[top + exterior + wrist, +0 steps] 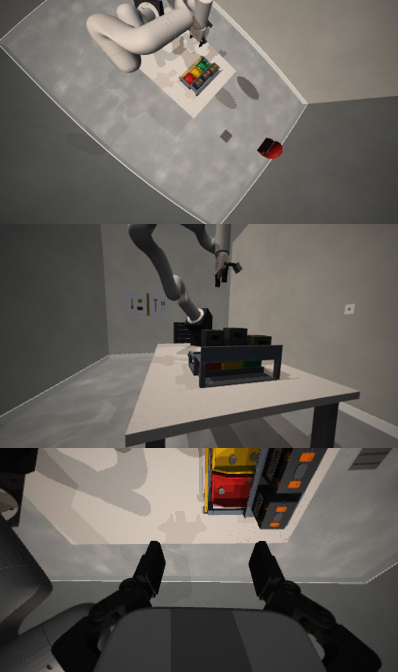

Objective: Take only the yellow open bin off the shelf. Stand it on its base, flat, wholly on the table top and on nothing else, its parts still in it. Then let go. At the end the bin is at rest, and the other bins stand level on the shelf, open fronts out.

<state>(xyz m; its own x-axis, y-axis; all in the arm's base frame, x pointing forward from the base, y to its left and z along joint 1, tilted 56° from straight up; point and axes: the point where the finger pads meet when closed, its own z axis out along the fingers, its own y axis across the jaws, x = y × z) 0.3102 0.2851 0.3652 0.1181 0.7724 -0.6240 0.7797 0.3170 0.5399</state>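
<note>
My gripper is now 430 mm above the thin yellow strip. Also, from my hand: red bin (90 mm ahead, 130 mm to the right, 450 mm below); green bin (120 mm ahead, 100 mm to the left, 450 mm below); yellow bin (100 mm ahead, 20 mm to the right, 450 mm below).
</note>
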